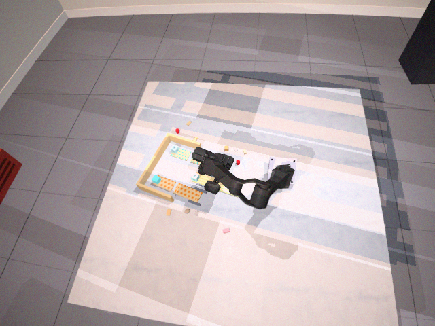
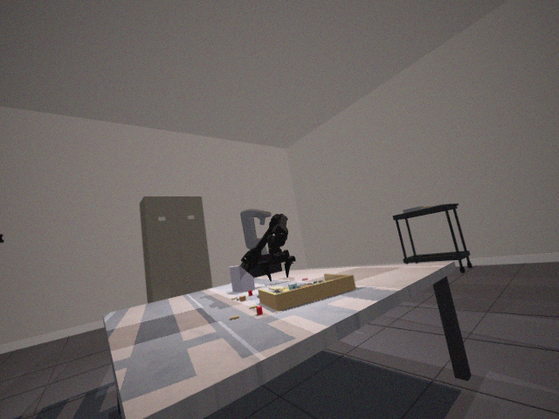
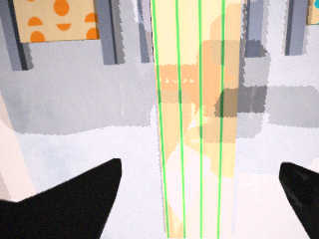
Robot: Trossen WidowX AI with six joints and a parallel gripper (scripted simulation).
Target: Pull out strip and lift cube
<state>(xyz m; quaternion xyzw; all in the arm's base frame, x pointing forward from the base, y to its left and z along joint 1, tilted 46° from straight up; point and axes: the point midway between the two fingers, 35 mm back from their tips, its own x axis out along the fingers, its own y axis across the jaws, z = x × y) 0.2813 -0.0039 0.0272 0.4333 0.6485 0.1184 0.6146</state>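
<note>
The orange-dotted strip lies 16 cm ahead of my gripper tip, 5 cm below it and 3 cm to the left of it. Round my gripper tip: pink block 22 cm to the left, 4 cm below, 2 cm behind.
</note>
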